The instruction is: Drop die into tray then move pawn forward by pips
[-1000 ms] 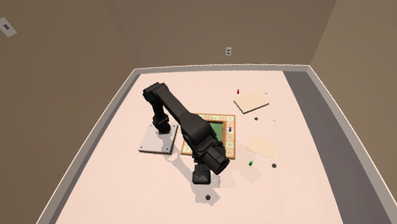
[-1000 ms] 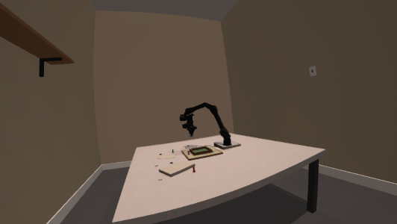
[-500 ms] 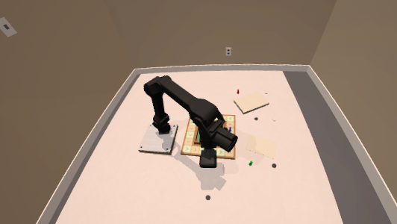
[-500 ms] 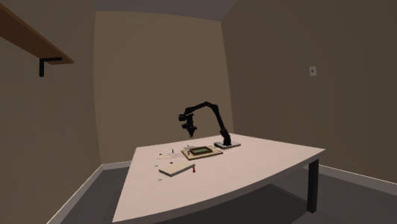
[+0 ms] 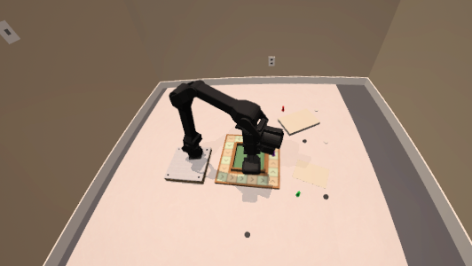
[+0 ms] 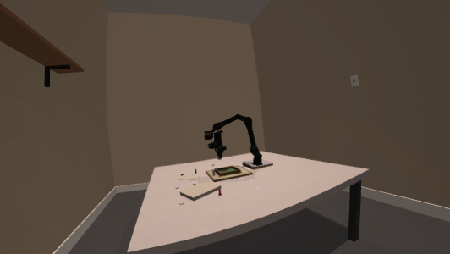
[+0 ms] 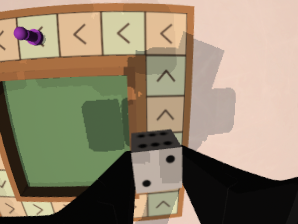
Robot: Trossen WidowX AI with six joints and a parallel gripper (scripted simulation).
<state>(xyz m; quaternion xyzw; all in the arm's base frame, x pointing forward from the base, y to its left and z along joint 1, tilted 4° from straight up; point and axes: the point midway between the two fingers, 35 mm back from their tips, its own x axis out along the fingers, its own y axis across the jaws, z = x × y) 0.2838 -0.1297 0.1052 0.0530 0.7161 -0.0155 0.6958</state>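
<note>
Now: the purple pawn 10 cm ahead of my gripper tip, 9 cm to the left of it and 8 cm below it. From my gripper tip the other things lie so: white die right at my gripper tip; green tray 10 cm below, 9 cm to the left, 1 cm behind; green pawn 18 cm ahead, 11 cm to the right, 10 cm below.
</note>
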